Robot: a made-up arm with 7 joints. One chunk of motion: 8 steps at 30 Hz.
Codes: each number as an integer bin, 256 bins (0 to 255) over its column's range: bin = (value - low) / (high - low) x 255, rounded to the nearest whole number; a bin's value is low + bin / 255 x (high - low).
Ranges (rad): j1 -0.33..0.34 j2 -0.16..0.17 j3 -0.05..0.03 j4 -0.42..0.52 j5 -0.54..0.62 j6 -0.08..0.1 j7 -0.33..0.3
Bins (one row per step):
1: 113 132 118 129 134 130 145
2: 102 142 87 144 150 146 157
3: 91 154 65 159 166 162 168
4: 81 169 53 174 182 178 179
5: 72 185 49 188 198 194 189
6: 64 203 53 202 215 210 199
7: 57 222 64 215 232 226 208
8: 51 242 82 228 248 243 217
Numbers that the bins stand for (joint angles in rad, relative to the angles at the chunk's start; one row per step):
1: -0.0331 0.0108 -0.0130 0.0555 0.0696 0.0118 0.0282
2: -0.0620 0.0238 -0.0227 0.1108 0.1424 0.0231 0.0579
3: -0.0909 0.0393 -0.0296 0.1661 0.2151 0.0344 0.0851
4: -0.1172 0.0587 -0.0334 0.2214 0.2879 0.0456 0.1122
5: -0.1408 0.0794 -0.0346 0.2730 0.3607 0.0569 0.1369
6: -0.1618 0.1027 -0.0334 0.3246 0.4380 0.0682 0.1616
7: -0.1802 0.1273 -0.0299 0.3725 0.5154 0.0795 0.1839
8: -0.1960 0.1532 -0.0243 0.4205 0.5882 0.0915 0.2061

